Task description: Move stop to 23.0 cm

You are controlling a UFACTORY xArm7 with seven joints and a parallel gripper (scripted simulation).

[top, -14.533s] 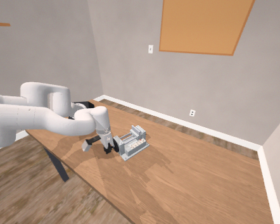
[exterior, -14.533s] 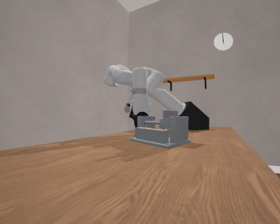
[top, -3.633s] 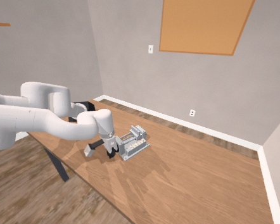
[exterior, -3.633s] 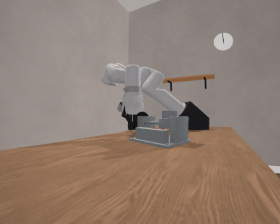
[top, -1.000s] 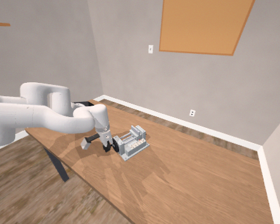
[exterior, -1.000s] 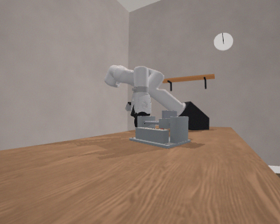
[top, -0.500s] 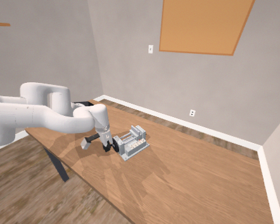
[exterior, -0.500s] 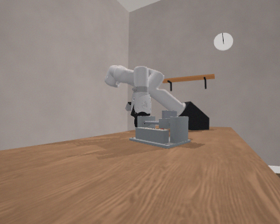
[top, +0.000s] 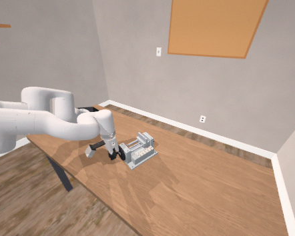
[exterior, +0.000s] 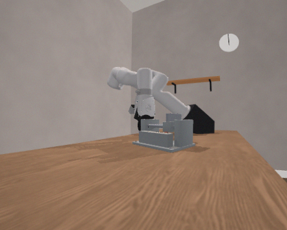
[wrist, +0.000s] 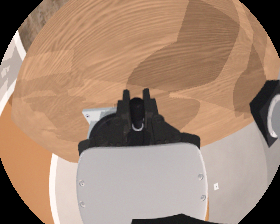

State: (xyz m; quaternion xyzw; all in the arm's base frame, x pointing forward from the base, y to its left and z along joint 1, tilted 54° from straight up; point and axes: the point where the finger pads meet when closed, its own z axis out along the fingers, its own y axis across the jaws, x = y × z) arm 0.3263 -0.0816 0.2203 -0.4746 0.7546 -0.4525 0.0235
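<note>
The handwheel lies 2 cm ahead of my hand and 2 cm to the left of it. Also, from my hand: sliding stop block: 15 cm ahead, 13 cm to the left, 3 cm above.
</note>
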